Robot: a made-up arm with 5 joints. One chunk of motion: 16 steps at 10 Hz.
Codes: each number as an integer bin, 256 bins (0 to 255) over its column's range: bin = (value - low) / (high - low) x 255, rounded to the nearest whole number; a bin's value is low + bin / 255 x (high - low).
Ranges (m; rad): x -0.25..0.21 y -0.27..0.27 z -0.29..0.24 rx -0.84..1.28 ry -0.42..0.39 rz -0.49..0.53
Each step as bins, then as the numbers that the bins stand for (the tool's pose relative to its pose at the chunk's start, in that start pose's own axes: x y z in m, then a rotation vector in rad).
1 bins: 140 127 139 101 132 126
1 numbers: 0.0025 -0.0011 -0.0011 -0.0003 -0.0007 0.0140
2 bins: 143 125 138 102 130 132
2 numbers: 0.0080 -0.0053 -0.0032 0.0080 -0.0071 0.0380
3 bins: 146 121 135 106 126 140
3 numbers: 0.0134 -0.0138 -0.0094 0.0413 -0.0198 0.0700
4 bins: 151 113 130 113 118 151
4 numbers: 0.0224 -0.0307 -0.0198 0.0995 -0.0452 0.1140
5 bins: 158 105 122 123 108 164
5 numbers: 0.0350 -0.0476 -0.0364 0.1826 -0.0769 0.1660
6 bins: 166 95 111 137 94 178
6 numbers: 0.0495 -0.0688 -0.0593 0.2990 -0.1214 0.2220
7 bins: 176 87 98 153 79 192
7 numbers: 0.0675 -0.0858 -0.0863 0.4320 -0.1691 0.2780
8 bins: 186 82 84 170 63 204
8 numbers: 0.0855 -0.0964 -0.1154 0.5733 -0.2199 0.3260
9 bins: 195 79 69 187 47 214
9 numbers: 0.1018 -0.1027 -0.1466 0.7147 -0.2707 0.3660
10 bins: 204 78 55 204 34 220
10 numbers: 0.1180 -0.1048 -0.1757 0.8560 -0.3120 0.3900
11 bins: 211 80 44 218 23 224
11 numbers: 0.1306 -0.1006 -0.1985 0.9724 -0.3469 0.4060
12 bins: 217 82 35 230 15 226
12 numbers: 0.1415 -0.0964 -0.2173 1.0722 -0.3724 0.4140
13 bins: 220 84 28 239 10 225
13 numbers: 0.1469 -0.0921 -0.2318 1.1470 -0.3882 0.4100
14 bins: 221 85 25 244 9 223
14 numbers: 0.1487 -0.0900 -0.2380 1.1885 -0.3914 0.4020
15 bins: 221 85 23 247 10 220
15 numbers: 0.1487 -0.0900 -0.2422 1.2135 -0.3882 0.3900
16 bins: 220 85 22 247 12 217
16 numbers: 0.1469 -0.0900 -0.2443 1.2135 -0.3819 0.3780
